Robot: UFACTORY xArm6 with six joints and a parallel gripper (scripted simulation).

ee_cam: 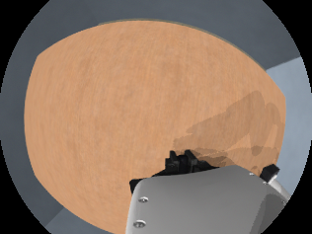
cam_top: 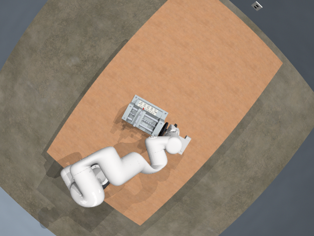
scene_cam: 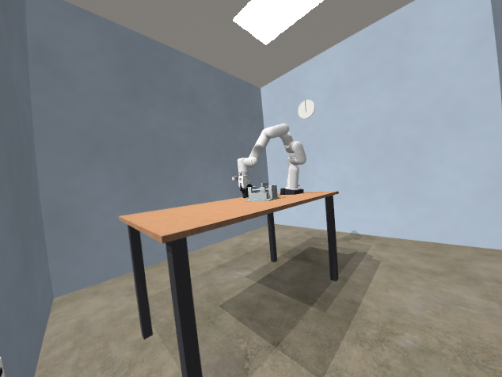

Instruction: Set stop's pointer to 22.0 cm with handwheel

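My gripper is now 20 mm to the right of the handwheel, 10 mm below it and 10 mm past it.
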